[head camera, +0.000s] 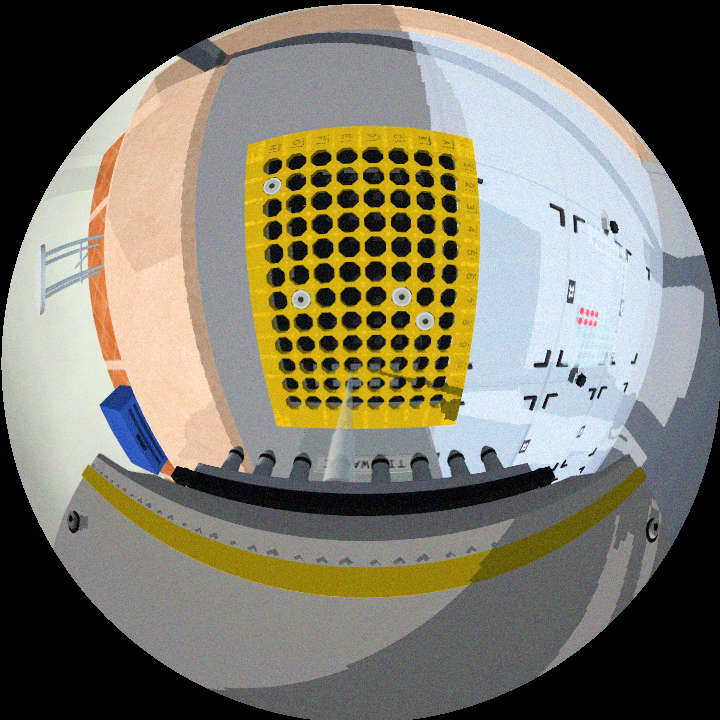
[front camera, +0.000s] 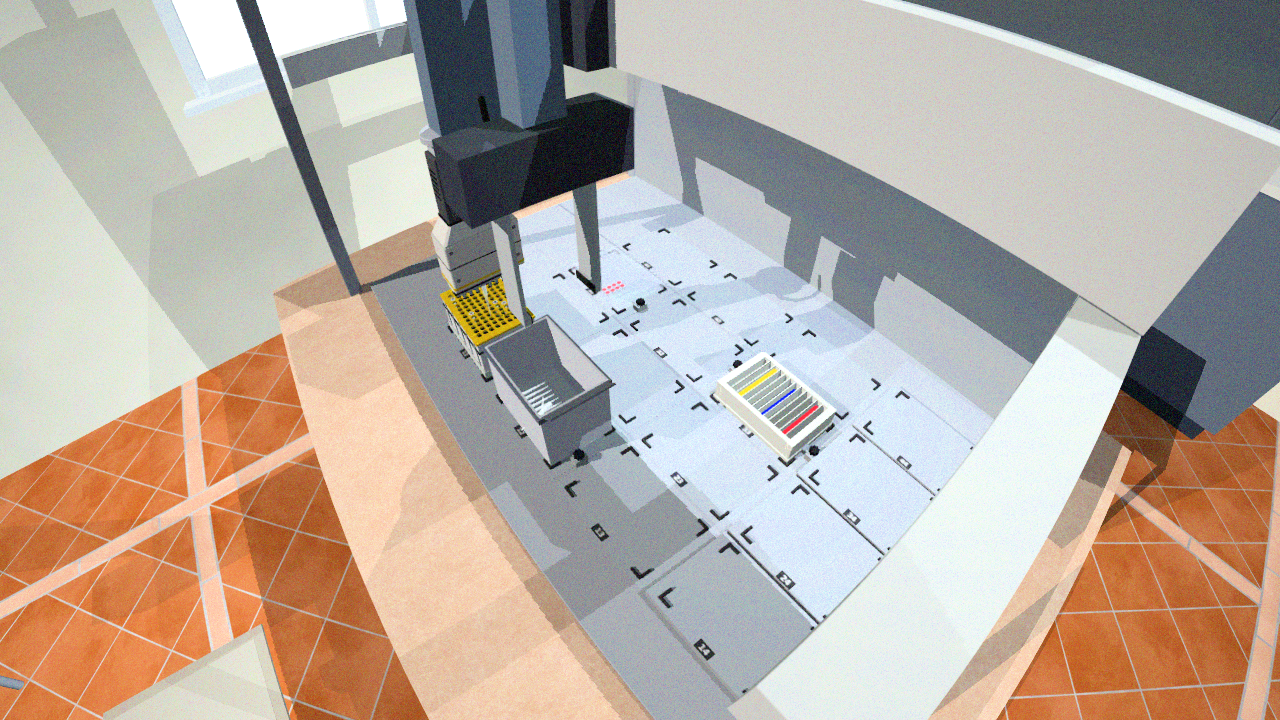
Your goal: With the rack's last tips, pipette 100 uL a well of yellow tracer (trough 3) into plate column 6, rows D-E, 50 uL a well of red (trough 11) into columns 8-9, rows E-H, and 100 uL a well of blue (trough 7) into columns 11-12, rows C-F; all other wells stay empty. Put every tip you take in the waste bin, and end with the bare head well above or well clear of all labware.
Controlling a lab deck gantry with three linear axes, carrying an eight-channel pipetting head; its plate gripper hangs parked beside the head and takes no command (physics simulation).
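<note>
The pipetting head [front camera: 471,255] [head camera: 362,500] hangs above the yellow tip rack [front camera: 487,313] [head camera: 261,402]. One pale tip [head camera: 344,433] is on a middle nozzle; the other visible nozzles are bare. Four-sided rack holes hold a few scattered tips, among them one at H2 [head camera: 272,186] and one at C7 [head camera: 401,296]. Red wells [front camera: 613,287] [head camera: 588,317] show in the clear plate, two columns by rows E-H. The waste bin [front camera: 577,425] holds several tips [front camera: 539,398]. The trough block [front camera: 784,445] holds yellow [front camera: 758,383], blue [front camera: 777,400] and red [front camera: 799,419]. The parked gripper [front camera: 553,304] is open and empty.
The bin stands directly beside the rack. The parked gripper's long fingers hang between the head and the trough block, near the bin. A blue box [head camera: 134,429] stands beyond the table's edge. Black posts [front camera: 640,304] [front camera: 813,450] stand on the deck.
</note>
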